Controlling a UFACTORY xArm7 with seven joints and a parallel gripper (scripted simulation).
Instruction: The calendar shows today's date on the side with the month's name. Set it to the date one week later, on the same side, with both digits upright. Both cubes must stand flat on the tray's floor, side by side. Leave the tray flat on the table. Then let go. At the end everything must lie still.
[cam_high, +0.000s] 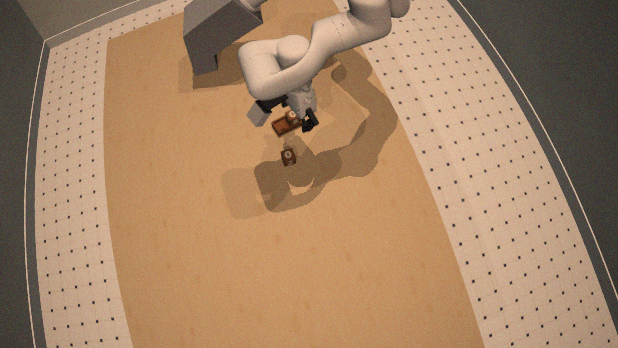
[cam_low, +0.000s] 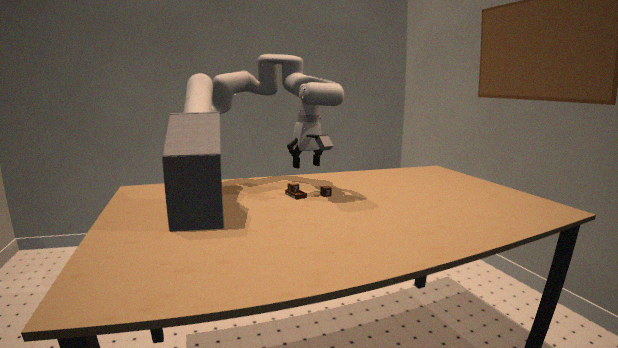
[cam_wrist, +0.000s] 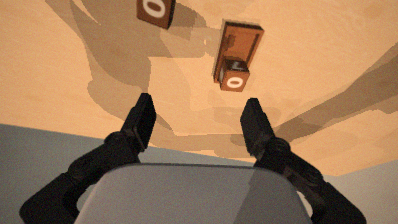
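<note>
The brown tray lies 5 cm behind my hand, 2 cm to the right of it and 10 cm below it.
</note>
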